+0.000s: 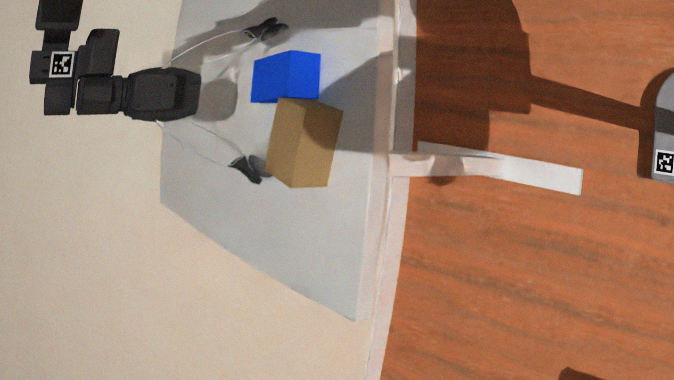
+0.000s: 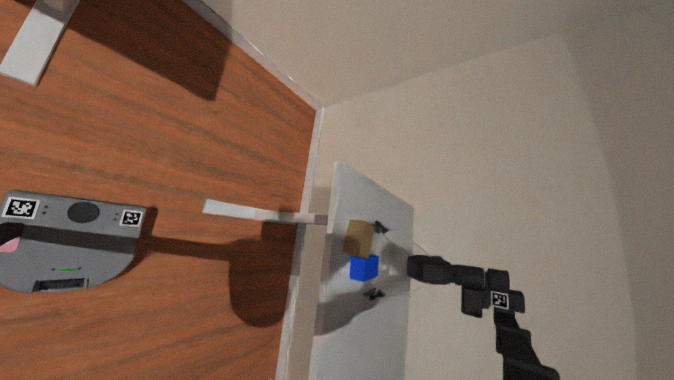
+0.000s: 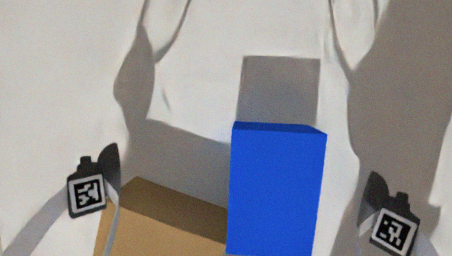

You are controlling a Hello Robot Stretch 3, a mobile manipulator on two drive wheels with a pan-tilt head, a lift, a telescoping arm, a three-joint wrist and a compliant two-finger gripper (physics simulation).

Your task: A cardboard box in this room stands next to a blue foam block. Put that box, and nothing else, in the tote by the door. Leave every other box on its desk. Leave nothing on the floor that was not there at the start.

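Places are measured from the robot's base along level axes (x ahead, y left, z up), in centimetres.
Pixels of known places: gripper, fingertip midpoint: [image 1: 278,95] [image 2: 367,258]; robot's base, link origin: [image 2: 84,211].
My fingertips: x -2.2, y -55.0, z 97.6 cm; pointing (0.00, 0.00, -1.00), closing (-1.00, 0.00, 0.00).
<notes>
For each thing: its top centre in the pictures, then the offset to it from my fingertips. "*": a spot on its surface instead. Level surfaces: height alone.
- cardboard box, top centre: [image 1: 283,140] [image 2: 367,240] dx +5.5, dy +5.8, dz +2.5 cm
- white desk, surface height: dz -2.5 cm
- blue foam block, top centre: [image 1: 269,77] [image 2: 371,268] dx -2.4, dy +0.4, dz +2.0 cm
- wood floor, surface height: dz -97.5 cm
- white desk leg, surface spot: [image 1: 545,176] [image 2: 229,209] * dx +11.7, dy -2.2, dz -95.0 cm
- white leg, surface spot: [image 2: 32,50] * dx +56.2, dy +81.2, dz -95.1 cm
The cardboard box [image 1: 305,150] [image 2: 359,237] [image 3: 165,232], plain brown, stands on the white desk [image 1: 280,230] [image 2: 362,345] [image 3: 50,60], turned at an angle. The blue foam block [image 1: 300,77] [image 2: 364,268] [image 3: 277,195] stands beside it; their near corners touch or almost touch. My gripper [image 1: 259,99] [image 2: 377,260] [image 3: 238,178] is open wide, with no object gripped. The blue block lies between the lines of its fingers. One fingertip is close to the box's edge; the other is apart from the block on its far side. The tote does not show.
My grey base [image 1: 665,130] [image 2: 85,250] stands on the wood floor [image 1: 525,280] [image 2: 150,150] in front of the desk. A white desk leg [image 1: 545,176] [image 2: 230,207] reaches out over the floor. Another white leg [image 2: 32,50] shows at upper left. Walls [image 2: 475,150] meet behind the desk.
</notes>
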